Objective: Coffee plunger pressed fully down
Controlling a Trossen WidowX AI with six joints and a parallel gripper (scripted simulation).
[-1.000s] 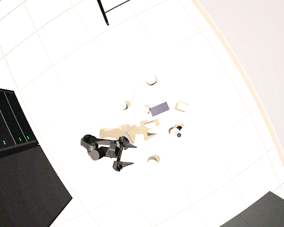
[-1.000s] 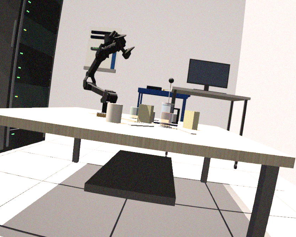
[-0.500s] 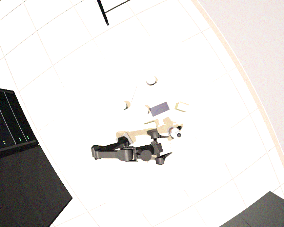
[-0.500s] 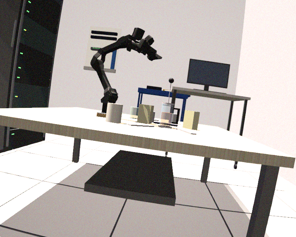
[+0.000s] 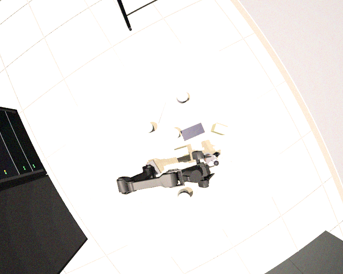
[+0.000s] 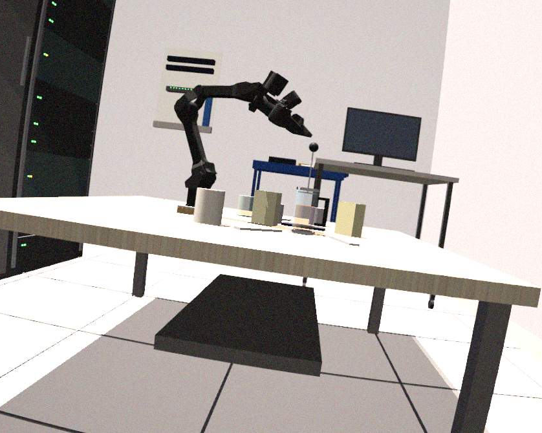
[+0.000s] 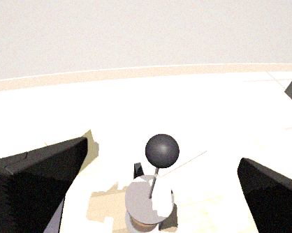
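My gripper tip is now 170 mm above the coffee press, 40 mm short of it and 20 mm to the left of it. The rest, counted from my gripper tip: white cup 260 mm below, 260 mm behind, 100 mm to the right.
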